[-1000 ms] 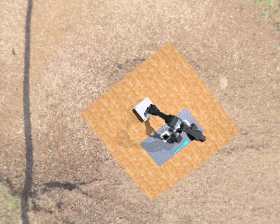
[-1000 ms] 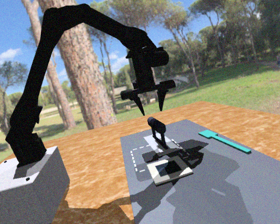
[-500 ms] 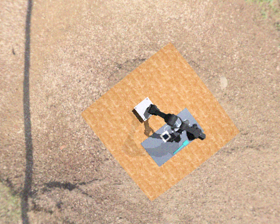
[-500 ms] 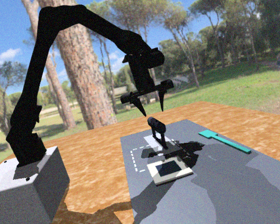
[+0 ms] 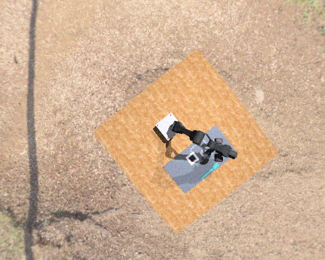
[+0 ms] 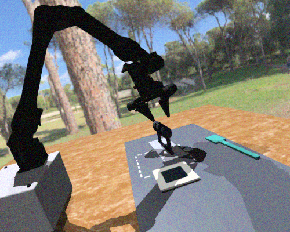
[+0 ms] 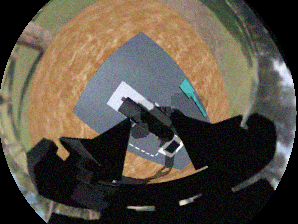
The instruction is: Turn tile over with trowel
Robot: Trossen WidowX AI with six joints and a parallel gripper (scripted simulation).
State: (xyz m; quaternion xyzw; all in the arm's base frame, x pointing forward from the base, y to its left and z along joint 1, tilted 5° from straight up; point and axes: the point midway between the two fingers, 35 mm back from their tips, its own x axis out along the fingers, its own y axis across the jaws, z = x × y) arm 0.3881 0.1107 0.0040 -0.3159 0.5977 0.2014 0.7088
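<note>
The grey mat lies 150 mm to the right of my gripper tip and 120 mm below it. Also, from my gripper tip: tile 60 mm behind, 200 mm to the right, 100 mm below; teal trowel 140 mm ahead, 140 mm to the right, 100 mm below.
</note>
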